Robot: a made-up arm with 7 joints. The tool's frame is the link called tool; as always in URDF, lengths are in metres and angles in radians. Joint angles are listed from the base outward. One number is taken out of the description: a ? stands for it. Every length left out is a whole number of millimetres.
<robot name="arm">
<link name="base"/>
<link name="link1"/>
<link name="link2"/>
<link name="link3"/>
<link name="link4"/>
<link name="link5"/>
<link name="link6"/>
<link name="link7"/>
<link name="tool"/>
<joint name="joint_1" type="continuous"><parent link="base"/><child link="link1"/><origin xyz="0.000 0.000 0.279"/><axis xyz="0 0 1"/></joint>
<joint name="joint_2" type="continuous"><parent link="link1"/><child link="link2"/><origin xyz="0.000 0.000 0.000"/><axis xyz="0 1 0"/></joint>
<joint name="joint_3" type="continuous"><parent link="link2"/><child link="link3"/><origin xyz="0.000 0.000 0.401"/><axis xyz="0 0 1"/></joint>
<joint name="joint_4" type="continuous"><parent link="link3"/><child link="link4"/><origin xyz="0.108 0.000 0.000"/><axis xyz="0 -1 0"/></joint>
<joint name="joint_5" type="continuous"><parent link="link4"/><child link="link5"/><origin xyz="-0.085 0.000 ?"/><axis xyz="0 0 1"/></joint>
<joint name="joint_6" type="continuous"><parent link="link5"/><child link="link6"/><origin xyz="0.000 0.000 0.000"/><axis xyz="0 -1 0"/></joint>
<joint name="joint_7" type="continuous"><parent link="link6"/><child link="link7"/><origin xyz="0.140 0.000 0.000"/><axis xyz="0 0 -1"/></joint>
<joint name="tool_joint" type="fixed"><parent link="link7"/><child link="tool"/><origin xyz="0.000 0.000 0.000" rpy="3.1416 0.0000 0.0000"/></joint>
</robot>
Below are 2 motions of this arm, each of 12 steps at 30 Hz.
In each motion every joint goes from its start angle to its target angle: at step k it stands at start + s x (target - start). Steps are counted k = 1, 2, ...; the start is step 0. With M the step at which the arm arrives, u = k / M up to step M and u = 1 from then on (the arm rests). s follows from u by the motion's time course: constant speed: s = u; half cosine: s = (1 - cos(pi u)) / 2; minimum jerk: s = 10 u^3 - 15 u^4 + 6 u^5.
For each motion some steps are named. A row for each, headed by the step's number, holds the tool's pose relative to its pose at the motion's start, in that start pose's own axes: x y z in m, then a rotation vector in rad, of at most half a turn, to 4 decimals.
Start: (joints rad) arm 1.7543 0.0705 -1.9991 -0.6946 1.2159 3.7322 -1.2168
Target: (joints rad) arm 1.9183 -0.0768 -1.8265 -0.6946 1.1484 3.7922 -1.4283
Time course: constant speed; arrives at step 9
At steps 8, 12:
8: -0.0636 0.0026 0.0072 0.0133 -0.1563 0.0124
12: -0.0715 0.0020 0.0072 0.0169 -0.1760 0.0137

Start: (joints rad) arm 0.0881 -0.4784 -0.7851 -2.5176 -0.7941 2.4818 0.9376
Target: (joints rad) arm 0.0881 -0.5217 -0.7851 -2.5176 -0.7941 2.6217 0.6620
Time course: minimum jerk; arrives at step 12
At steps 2, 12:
2: 0.0001 0.0004 -0.0012 0.0053 0.0036 -0.0092
12: 0.0006 0.0130 -0.0346 0.1332 0.1206 -0.2575

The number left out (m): 0.395
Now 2 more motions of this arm.
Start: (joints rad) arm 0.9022 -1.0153 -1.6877 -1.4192 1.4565 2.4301 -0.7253
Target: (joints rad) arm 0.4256 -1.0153 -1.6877 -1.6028 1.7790 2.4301 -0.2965
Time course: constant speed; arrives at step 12
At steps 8, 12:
8: 0.0305 -0.0551 -0.1853 0.1242 0.2873 0.3632
12: 0.0254 -0.0827 -0.2759 0.2376 0.4152 0.5351

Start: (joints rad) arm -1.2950 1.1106 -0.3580 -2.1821 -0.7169 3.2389 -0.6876
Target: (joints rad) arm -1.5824 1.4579 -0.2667 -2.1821 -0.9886 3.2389 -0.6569
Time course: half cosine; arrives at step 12
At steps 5, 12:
5: -0.0224 -0.0519 0.0785 0.1594 0.0067 -0.0320
12: -0.0437 -0.1660 0.1821 0.4267 0.0857 -0.0759

